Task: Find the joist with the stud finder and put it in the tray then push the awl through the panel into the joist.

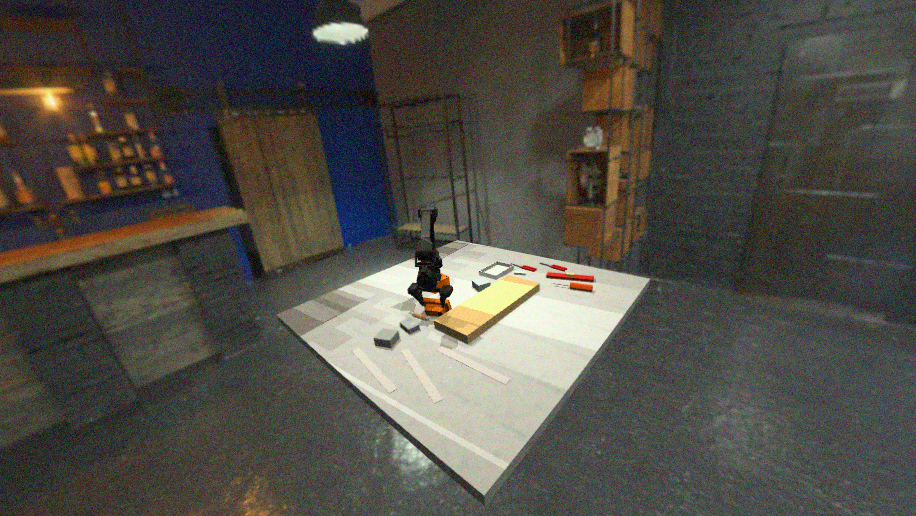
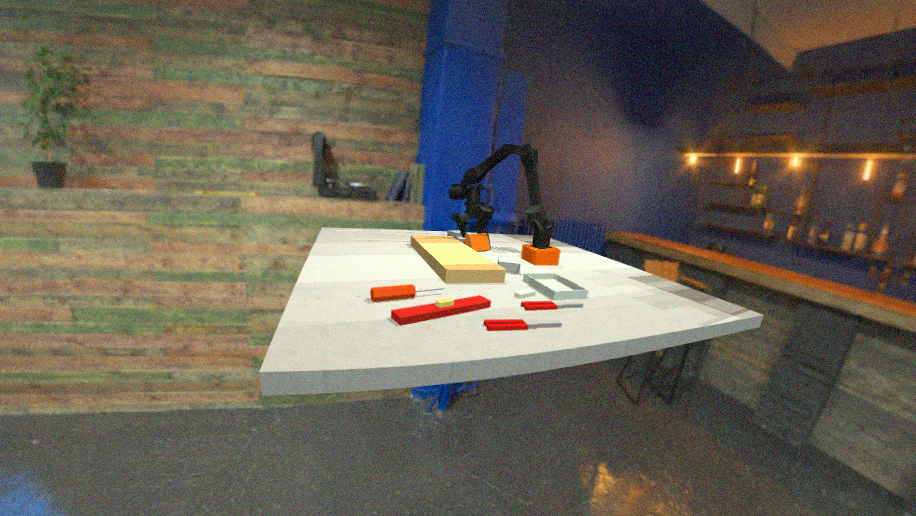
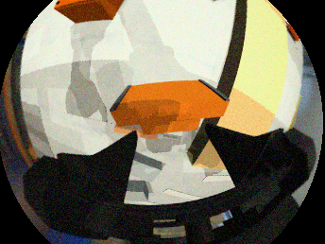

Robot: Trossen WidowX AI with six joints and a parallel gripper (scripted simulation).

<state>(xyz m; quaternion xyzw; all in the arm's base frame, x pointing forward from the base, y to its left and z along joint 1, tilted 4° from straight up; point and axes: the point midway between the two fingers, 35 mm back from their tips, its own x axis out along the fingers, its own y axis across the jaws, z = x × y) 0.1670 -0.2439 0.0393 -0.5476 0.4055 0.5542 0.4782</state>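
Right now my gripper tip is 1 cm short of the orange stud finder, 1 cm to the right of it and 3 cm above it. The rest, counted from my gripper tip: grey tray 5 cm ahead, 53 cm to the left, 4 cm below; then awl 2 cm behind, 3 cm to the right, 4 cm below; then red level 43 cm ahead, 58 cm to the left, 4 cm below.
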